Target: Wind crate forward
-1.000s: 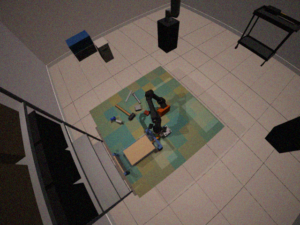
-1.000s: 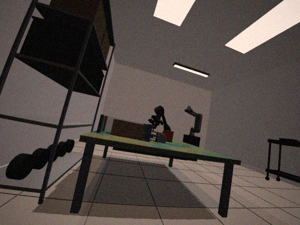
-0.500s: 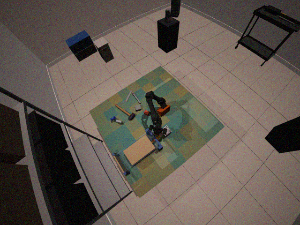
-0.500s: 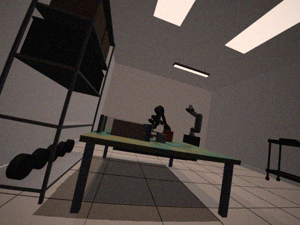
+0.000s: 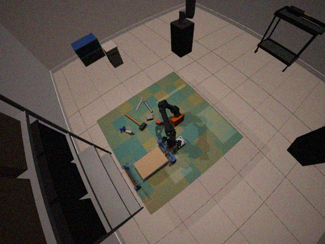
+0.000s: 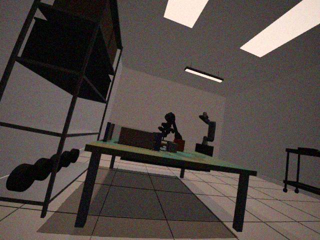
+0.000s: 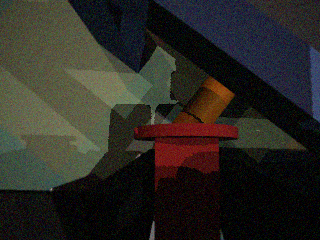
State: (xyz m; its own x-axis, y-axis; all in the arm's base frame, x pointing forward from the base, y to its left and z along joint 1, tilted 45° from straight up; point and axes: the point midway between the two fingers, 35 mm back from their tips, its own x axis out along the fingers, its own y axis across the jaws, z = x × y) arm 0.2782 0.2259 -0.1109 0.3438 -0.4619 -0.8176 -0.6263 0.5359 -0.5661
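Right now my gripper tip is 50 mm past the red-knobbed crank handle and 30 mm above it. Round my gripper tip: red knob (10 mm behind, 10 mm to the right); winch (130 mm behind, 100 mm below); grey block (30 mm behind, 480 mm to the right, 120 mm below).
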